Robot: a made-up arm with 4 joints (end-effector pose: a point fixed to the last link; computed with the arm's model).
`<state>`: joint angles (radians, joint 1 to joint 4).
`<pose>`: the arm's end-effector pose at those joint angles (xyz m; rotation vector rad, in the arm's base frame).
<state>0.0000 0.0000 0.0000 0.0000</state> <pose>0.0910 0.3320 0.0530 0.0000 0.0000 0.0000</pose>
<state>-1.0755 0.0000 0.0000 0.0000</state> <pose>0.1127 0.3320 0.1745 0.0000 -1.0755 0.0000</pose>
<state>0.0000 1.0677 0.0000 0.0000</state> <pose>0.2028 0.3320 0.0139 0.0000 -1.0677 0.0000</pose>
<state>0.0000 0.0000 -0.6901 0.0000</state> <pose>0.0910 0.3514 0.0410 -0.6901 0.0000 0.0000</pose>
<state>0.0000 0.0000 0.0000 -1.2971</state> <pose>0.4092 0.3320 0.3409 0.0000 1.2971 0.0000</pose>
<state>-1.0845 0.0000 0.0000 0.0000</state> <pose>0.1123 0.3320 0.1755 0.0000 -1.0845 0.0000</pose>
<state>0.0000 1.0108 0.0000 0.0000</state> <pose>0.1962 0.3320 0.0128 0.0000 -1.0108 0.0000</pose>
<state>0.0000 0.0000 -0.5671 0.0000</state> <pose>0.0910 0.3486 0.0441 -0.5671 0.0000 0.0000</pose>
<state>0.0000 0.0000 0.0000 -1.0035</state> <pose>0.3081 0.3320 0.3168 0.0000 1.0035 0.0000</pose>
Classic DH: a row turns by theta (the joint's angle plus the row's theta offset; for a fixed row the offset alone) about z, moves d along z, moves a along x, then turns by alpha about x. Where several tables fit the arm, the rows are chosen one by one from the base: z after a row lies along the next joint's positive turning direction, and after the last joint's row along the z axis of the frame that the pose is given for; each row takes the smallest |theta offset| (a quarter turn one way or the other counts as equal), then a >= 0, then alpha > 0; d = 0 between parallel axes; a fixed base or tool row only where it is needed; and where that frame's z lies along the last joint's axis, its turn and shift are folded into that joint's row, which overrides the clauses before.
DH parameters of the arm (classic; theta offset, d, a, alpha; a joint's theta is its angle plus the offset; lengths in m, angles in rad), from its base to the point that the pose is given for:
base (fixed): 0 0.132 0 -1.5708
joint 1: 0.0222 0 0.18 3.1416
joint 2: -1.5486 -0.325 0.108 -1.5708
joint 3: 0 0.26 0.033 1.5708
joint 4: -1.5708 -0.007 0.349 1.5708
tool (fixed): 3.1416 0.066 0 0

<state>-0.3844 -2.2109 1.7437 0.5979</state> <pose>0.1162 0.4961 0.2772 0.6425 0.8869 -1.7143</pose>
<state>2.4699 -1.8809 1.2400 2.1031</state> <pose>-0.0715 0.6746 0.4569 -1.4983 1.8995 0.1282</pose>
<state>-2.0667 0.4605 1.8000 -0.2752</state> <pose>0.0400 0.2013 0.3647 0.3568 -1.5141 2.0834</pose>
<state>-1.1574 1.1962 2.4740 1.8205</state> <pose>-0.2654 0.5594 0.3538 -2.6015 0.8133 -0.7103</pose>
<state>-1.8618 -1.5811 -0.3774 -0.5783</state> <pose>-0.0684 0.4100 0.3906 -0.3444 0.2941 -0.1577</pose>
